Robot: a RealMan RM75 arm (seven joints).
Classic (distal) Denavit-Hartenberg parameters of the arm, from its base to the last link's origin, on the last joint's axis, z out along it. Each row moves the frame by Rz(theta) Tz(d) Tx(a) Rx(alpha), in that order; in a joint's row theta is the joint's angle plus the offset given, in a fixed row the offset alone. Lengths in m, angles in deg.
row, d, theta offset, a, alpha
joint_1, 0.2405, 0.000, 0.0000, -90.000
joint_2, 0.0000, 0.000, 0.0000, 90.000
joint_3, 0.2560, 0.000, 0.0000, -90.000
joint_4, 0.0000, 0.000, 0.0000, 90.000
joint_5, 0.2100, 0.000, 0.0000, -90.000
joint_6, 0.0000, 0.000, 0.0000, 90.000
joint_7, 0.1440, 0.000, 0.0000, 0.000
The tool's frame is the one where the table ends.
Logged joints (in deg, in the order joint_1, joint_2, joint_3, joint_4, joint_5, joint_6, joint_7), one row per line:
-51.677, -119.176, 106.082, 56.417, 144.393, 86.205, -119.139
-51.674, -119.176, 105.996, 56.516, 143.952, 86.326, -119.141
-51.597, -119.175, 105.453, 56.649, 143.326, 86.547, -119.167
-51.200, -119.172, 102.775, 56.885, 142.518, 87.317, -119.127
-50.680, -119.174, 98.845, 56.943, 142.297, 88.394, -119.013
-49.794, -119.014, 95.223, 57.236, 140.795, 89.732, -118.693
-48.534, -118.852, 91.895, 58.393, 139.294, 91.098, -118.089
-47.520, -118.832, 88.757, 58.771, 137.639, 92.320, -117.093
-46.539, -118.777, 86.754, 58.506, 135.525, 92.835, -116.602
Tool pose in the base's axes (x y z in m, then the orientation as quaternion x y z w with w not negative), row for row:
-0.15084, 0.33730, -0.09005, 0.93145, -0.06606, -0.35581, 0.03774
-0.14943, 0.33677, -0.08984, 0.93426, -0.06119, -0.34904, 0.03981
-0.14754, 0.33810, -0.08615, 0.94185, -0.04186, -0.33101, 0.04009
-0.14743, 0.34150, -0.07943, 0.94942, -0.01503, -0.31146, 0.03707
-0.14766, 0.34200, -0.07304, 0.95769, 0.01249, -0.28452, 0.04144
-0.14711, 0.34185, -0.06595, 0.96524, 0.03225, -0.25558, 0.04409
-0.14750, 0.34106, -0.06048, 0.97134, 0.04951, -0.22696, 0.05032
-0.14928, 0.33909, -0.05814, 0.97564, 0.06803, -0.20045, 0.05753
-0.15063, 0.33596, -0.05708, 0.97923, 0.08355, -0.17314, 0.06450
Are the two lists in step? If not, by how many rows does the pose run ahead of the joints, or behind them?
The pose runs 1 row ahead of the joints: the pose in row i belongs to the joints in row i + 1.
